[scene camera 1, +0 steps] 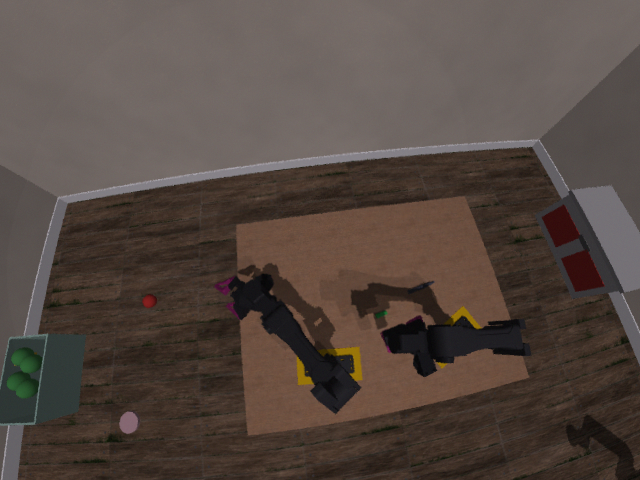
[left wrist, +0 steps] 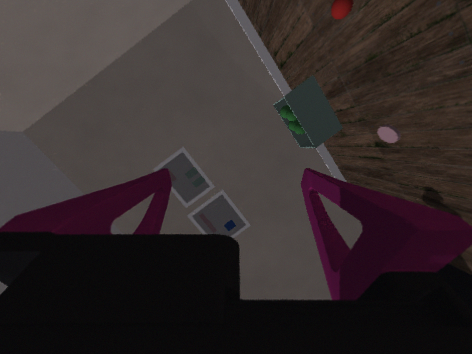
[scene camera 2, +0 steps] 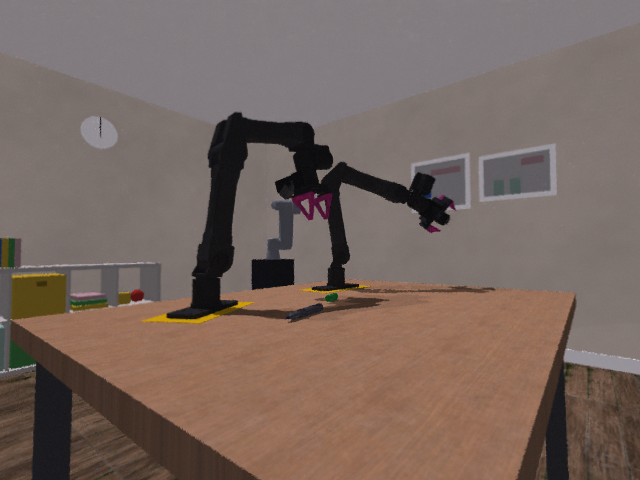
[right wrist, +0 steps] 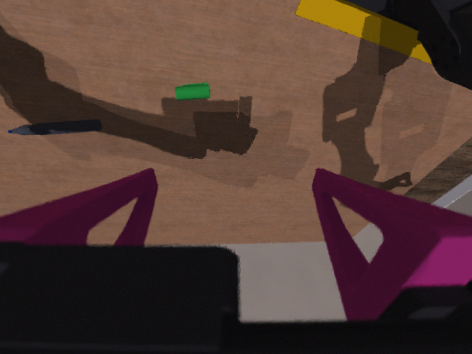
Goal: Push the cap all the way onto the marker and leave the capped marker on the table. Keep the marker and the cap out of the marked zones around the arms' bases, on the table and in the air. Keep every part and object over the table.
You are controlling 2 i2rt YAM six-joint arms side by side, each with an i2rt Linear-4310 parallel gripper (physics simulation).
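Where they show: left gripper, fingertip midpoint: (scene camera 1: 221, 295) (left wrist: 236, 176); right gripper, fingertip midpoint: (scene camera 1: 394, 329) (scene camera 2: 318, 219) (right wrist: 235, 177); left arm's base, origin of the base link: (scene camera 2: 336, 288); right arm's base, origin of the base link: (scene camera 2: 206, 310).
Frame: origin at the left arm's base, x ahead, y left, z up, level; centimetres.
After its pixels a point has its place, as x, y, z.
Observation:
The green cap (scene camera 1: 380, 314) {18.8, -23.2, 1.9} (scene camera 2: 331, 297) {20.4, -25.5, 1.2} (right wrist: 192, 92) {18.5, -23.9, 1.8} lies on its side on the table, apart from the marker. The dark marker (scene camera 1: 421, 287) {28.8, -43.4, 1.7} (scene camera 2: 305, 312) {30.3, -44.7, 1.1} (right wrist: 60, 127) {28.2, -42.5, 1.6} lies flat, up and to the right of the cap in scene camera 1; its bluish tip points left in the right wrist view. My right gripper (scene camera 2: 312, 206) (right wrist: 235, 177) {12.3, -21.9, 23.2} is open and empty, high above the table near the cap. My left gripper (scene camera 1: 224, 297) {27.1, 35.6, 25.5} (scene camera 2: 443, 214) {27.1, 35.6, 25.5} (left wrist: 236, 176) {27.1, 35.6, 25.5} is open and empty, raised at the table's left edge in scene camera 1. Neither part shows in the left wrist view.
A yellow marked zone (scene camera 1: 355, 376) {-4.9, -10.3, 0.1} (scene camera 2: 155, 320) (right wrist: 330, 16) {5.5, -8.4, 0.1} surrounds each arm's base on the wooden table (scene camera 1: 361, 232) {57.4, -20.0, 0.0} (scene camera 2: 361, 387) {59.6, -64.9, 0.0}. The left arm's fingers reach past the table edge in scene camera 1. A green-grey bin (scene camera 1: 62, 379) (left wrist: 317, 112) and a red ball (scene camera 1: 149, 300) (left wrist: 342, 8) are off the table.

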